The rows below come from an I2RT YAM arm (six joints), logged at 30 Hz.
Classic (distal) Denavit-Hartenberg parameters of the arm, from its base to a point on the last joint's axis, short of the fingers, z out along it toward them. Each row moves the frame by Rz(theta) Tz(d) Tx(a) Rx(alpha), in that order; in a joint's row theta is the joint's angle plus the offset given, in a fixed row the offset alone. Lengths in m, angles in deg.
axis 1: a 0.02, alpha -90, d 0.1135, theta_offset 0
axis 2: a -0.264, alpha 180, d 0, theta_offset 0
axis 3: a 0.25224, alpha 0, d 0, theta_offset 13.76
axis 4: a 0.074, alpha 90, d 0, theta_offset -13.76
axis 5: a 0, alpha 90, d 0, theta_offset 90
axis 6: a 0, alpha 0, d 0.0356, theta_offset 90
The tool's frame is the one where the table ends.
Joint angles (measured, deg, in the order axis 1, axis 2, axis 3, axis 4, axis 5, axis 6), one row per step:
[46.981, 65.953, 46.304, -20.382, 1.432, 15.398]
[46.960, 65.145, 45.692, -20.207, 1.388, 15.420]
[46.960, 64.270, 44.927, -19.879, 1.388, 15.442]
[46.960, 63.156, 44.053, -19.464, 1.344, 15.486]
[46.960, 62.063, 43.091, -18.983, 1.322, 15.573]
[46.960, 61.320, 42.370, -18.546, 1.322, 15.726]
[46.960, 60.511, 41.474, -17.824, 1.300, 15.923]
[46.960, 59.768, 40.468, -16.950, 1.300, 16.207]
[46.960, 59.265, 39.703, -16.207, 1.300, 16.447]
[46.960, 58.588, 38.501, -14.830, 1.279, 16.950]
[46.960, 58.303, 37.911, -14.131, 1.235, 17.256]
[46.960, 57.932, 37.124, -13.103, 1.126, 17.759]
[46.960, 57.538, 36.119, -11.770, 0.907, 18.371]
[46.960, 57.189, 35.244, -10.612, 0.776, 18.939]
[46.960, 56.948, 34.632, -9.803, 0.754, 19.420]
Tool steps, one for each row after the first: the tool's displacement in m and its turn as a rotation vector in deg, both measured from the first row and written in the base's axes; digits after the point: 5 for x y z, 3 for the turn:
[-0.00190, -0.00212, -0.00014, 0.302, -0.221, -0.001]
[-0.00399, -0.00436, -0.00073, 0.634, -0.508, -0.015]
[-0.00654, -0.00706, -0.00098, 1.156, -0.910, -0.009]
[-0.00907, -0.00975, -0.00180, 1.661, -1.269, -0.046]
[-0.01076, -0.01155, -0.00263, 2.080, -1.498, -0.141]
[-0.01252, -0.01341, -0.00386, 2.663, -1.811, -0.244]
[-0.01414, -0.01516, -0.00578, 3.268, -2.068, -0.417]
[-0.01521, -0.01630, -0.00736, 3.754, -2.261, -0.561]
[-0.01657, -0.01774, -0.00994, 4.669, -2.546, -0.844]
[-0.01716, -0.01833, -0.01134, 5.148, -2.620, -0.990]
[-0.01790, -0.01902, -0.01309, 5.925, -2.698, -1.197]
[-0.01876, -0.01975, -0.01558, 6.888, -2.735, -1.373]
[-0.01951, -0.02043, -0.01773, 7.725, -2.774, -1.589]
[-0.02002, -0.02095, -0.01924, 8.330, -2.779, -1.843]

